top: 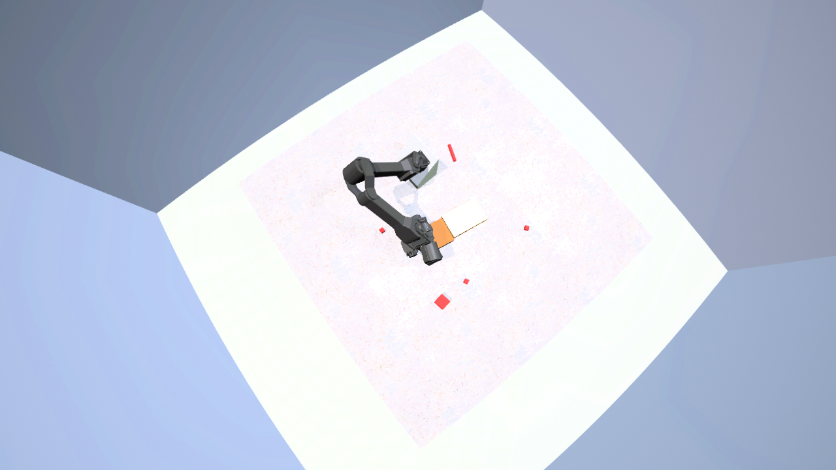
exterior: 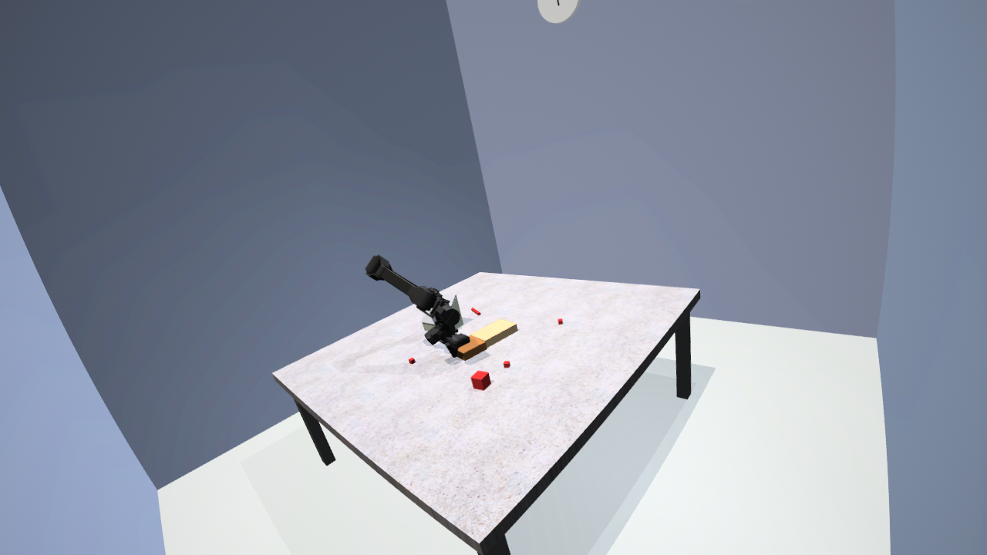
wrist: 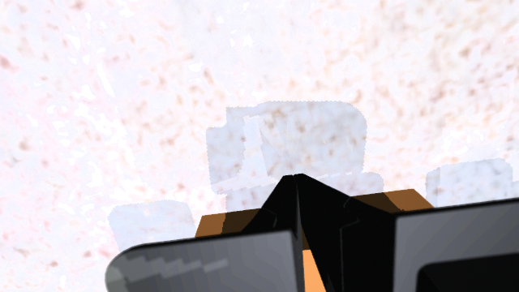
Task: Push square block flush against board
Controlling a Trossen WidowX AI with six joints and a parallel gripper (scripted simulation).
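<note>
My gripper tip is now 6 cm to the right of the orange square block and 1 cm below it. From my gripper tip the other things lie so: red cube 22 cm ahead, 8 cm to the right, 1 cm above; red stick 24 cm behind, 34 cm to the left; pale cream board 1 cm ahead, 20 cm to the left, 1 cm above.
</note>
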